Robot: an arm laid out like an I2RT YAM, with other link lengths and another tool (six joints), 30 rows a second.
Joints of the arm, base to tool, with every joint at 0 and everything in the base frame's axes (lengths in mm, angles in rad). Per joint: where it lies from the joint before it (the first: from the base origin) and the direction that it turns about. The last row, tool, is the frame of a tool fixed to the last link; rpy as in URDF.
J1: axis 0 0 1 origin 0 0 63.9
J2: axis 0 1 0 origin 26.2 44.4 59.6
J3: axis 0 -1 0 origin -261.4 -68.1 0
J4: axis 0 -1 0 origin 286.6 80.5 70.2
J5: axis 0 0 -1 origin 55.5 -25.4 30.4
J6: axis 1 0 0 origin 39.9 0 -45.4
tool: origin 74 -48 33 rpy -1.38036 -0.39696 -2.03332
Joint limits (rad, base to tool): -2.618..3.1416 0..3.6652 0..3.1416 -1.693..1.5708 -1.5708..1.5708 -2.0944..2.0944
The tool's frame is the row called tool.
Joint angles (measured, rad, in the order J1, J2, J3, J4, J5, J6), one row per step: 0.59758, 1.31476, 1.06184, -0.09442, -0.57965, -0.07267; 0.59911, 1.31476, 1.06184, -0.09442, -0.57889, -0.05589; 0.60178, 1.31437, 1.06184, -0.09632, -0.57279, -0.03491; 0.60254, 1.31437, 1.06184, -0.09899, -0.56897, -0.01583; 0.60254, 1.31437, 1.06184, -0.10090, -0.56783, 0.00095; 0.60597, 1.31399, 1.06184, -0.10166, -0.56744, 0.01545; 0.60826, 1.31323, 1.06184, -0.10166, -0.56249, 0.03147; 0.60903, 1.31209, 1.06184, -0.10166, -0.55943, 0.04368; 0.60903, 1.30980, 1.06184, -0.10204, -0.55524, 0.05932; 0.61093, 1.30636, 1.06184, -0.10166, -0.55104, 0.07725; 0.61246, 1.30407, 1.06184, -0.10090, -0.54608, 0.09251; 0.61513, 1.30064, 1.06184, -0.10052, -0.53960, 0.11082; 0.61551, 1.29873, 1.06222, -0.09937, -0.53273, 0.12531; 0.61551, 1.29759, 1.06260, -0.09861, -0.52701, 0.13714; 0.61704, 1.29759, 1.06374, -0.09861, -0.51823, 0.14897
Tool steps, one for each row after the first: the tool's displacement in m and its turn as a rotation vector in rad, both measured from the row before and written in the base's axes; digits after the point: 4 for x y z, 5 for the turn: 0.0000, 0.0000, -0.0008, 0.00552, 0.01488, -0.00396; 0.0000, -0.0002, -0.0013, 0.00462, 0.01884, -0.00907; 0.0003, -0.0006, -0.0015, 0.00400, 0.01850, -0.00834; 0.0003, -0.0005, -0.0012, 0.00441, 0.01631, -0.00595; -0.0008, 0.0007, -0.0007, 0.00468, 0.01317, -0.00117; -0.0001, -0.0002, -0.0006, 0.00456, 0.01268, -0.00704; 0.0000, -0.0004, -0.0002, 0.00403, 0.00934, -0.00567; 0.0002, -0.0010, 0.0000, 0.00540, 0.01152, -0.00850; -0.0005, -0.0006, 0.0005, 0.00737, 0.01198, -0.00725; -0.0002, -0.0005, 0.0002, 0.00584, 0.01009, -0.00754; -0.0006, -0.0005, 0.0004, 0.00705, 0.01188, -0.00868; 0.0003, -0.0010, 0.0003, 0.00545, 0.00871, -0.01023; 0.0004, -0.0009, 0.0001, 0.00420, 0.00750, -0.00876; 0.0004, -0.0006, -0.0001, 0.00281, 0.00783, -0.01012
